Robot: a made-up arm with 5 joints. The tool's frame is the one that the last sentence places.
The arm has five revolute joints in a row. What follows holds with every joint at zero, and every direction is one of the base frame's.
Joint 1 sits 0.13 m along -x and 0.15 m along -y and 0.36 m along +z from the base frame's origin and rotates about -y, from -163.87 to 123.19 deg.
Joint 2 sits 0.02 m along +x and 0.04 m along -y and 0.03 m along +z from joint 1 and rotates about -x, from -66.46 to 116.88 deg.
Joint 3 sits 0.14 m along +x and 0.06 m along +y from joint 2 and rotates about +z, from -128.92 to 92.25 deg.
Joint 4 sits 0.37 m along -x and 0.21 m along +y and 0.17 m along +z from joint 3 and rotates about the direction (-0.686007, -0.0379, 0.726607), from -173.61 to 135.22 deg.
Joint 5 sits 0.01 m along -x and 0.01 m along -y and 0.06 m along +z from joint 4 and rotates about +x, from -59.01 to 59.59 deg.
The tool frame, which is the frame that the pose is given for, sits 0.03 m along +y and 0.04 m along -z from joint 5; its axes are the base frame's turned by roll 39.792, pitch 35.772 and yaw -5.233 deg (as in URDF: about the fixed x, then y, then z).
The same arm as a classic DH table. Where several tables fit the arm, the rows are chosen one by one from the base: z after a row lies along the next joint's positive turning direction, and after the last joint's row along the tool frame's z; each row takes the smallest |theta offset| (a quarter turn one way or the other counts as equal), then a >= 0, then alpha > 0; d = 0 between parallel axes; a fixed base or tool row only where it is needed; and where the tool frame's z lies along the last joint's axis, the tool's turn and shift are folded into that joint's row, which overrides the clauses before.
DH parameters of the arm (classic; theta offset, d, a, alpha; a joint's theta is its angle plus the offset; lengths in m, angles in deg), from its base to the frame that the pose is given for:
base (fixed): 0 0.36 -0.13 90
joint 1: 90 0.19 0.03 -90
joint 2: 90 -0.16 0.06 90
joint 3: 3.16 -0.2085 0.2301 -43.4
joint 4: -4.35 0.6039 -0.0069 133.31
joint 5: 44.43 0.0677 -0.0091 -67.11
tool (fixed): -118.72 -0.0534 0 0
Joint limits (deg, base to tool): -163.87..123.19 -66.46..116.88 -128.92..92.25 -173.61..135.22 -59.01..59.59

